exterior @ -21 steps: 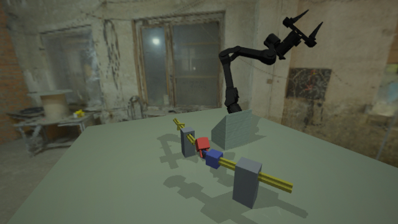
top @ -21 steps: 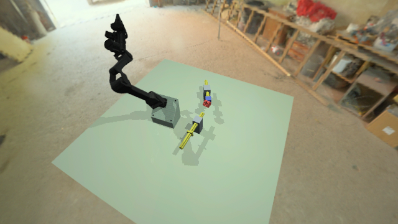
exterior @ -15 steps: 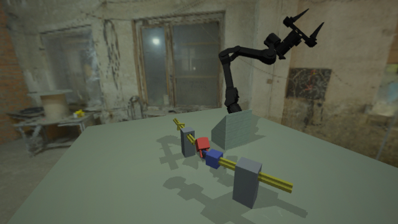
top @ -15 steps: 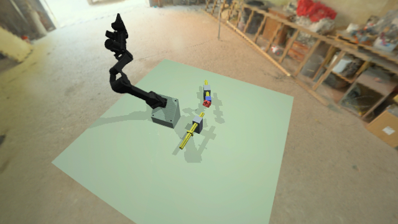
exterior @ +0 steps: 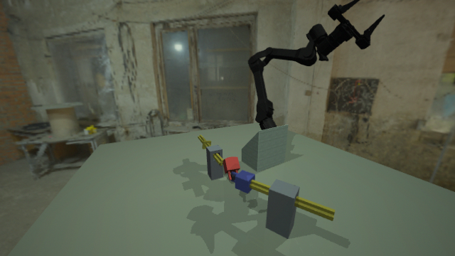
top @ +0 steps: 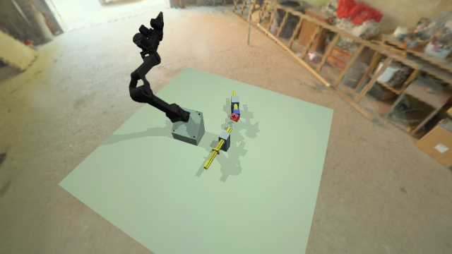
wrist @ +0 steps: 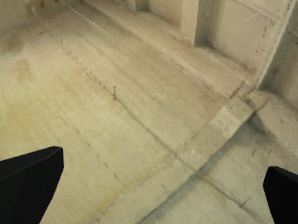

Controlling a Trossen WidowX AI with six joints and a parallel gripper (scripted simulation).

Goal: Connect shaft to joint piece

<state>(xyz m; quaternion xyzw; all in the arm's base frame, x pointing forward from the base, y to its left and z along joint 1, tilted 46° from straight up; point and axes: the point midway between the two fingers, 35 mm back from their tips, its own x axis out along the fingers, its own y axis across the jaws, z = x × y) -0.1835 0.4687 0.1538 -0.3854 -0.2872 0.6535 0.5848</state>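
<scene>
The red joint piece lies 49 cm below my gripper tip, 47 cm ahead of it and 12 cm to the right of it.
</scene>
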